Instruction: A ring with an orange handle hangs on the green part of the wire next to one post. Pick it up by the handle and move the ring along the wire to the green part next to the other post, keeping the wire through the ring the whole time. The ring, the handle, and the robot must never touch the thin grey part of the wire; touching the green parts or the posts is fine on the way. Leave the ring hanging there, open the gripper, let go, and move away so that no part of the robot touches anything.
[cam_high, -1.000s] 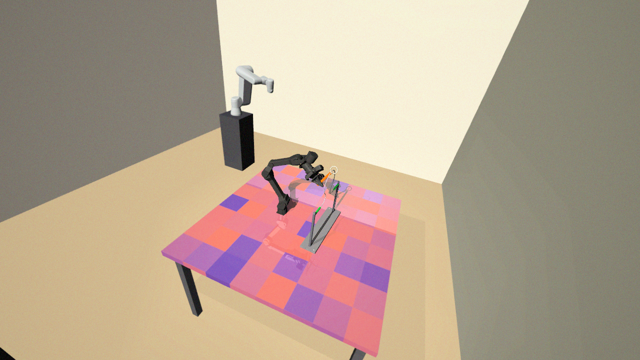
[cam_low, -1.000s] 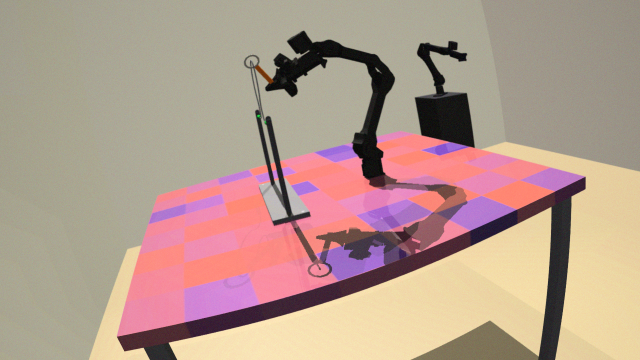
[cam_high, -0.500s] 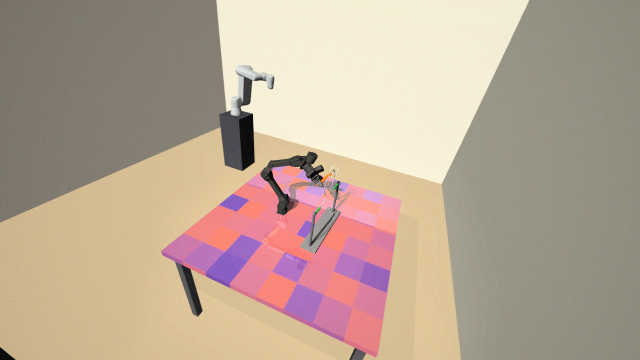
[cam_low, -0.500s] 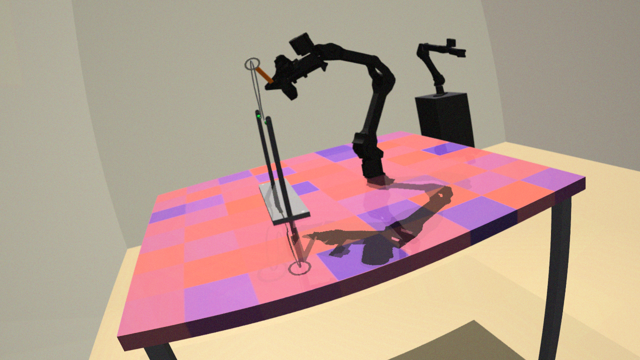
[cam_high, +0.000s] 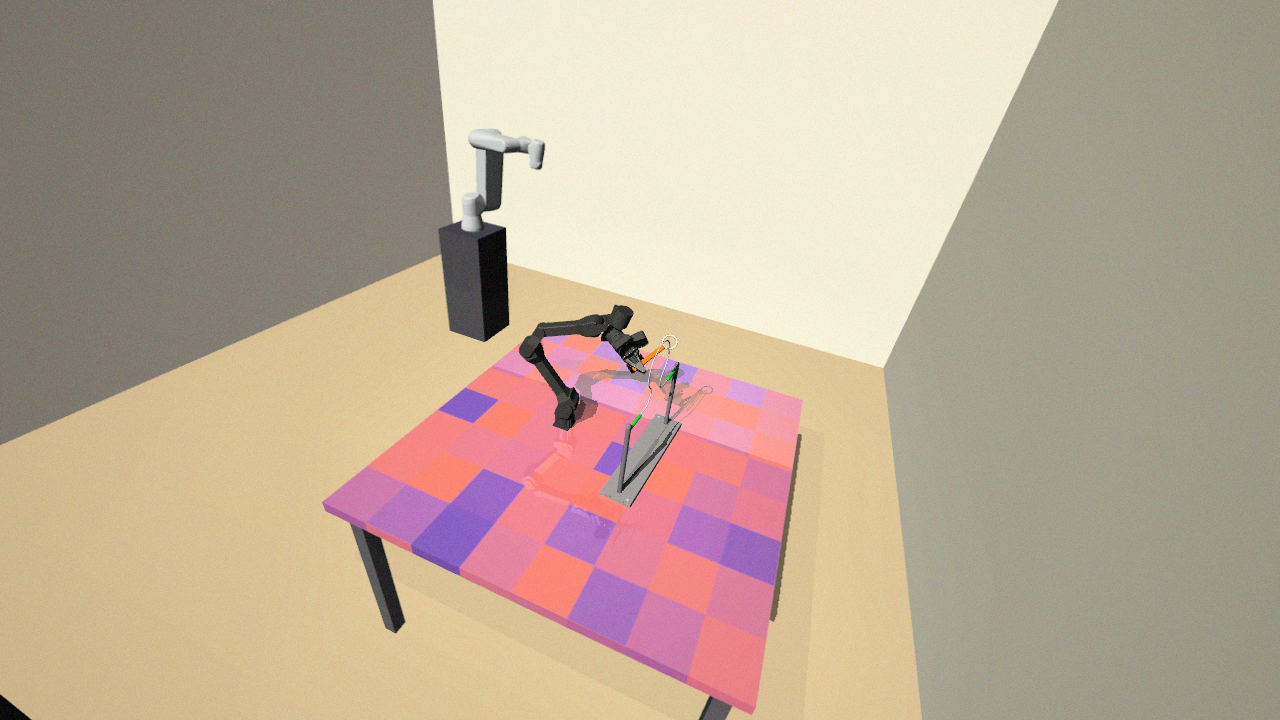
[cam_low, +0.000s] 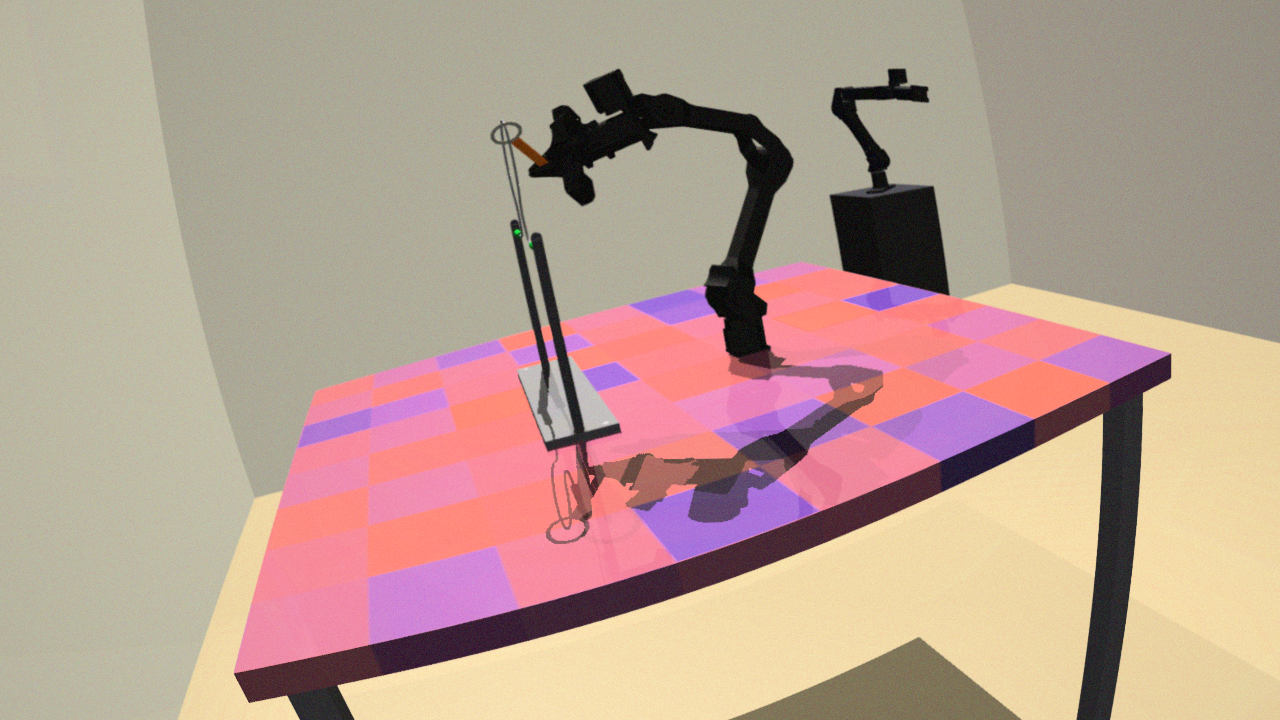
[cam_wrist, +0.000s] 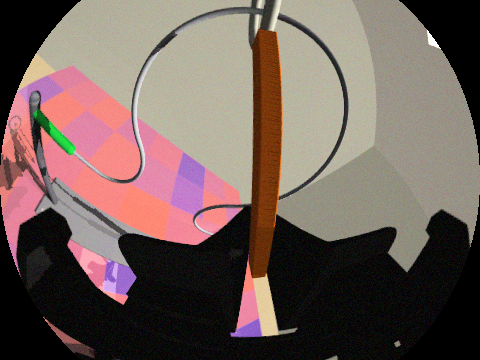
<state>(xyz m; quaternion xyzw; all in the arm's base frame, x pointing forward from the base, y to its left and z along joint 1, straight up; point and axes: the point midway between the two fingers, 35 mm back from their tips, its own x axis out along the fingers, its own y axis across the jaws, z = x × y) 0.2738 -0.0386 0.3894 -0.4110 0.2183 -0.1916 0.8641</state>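
Now: the ring with orange handle 70 mm to the left of my gripper tip, 50 mm above it and 20 mm ahead of it.
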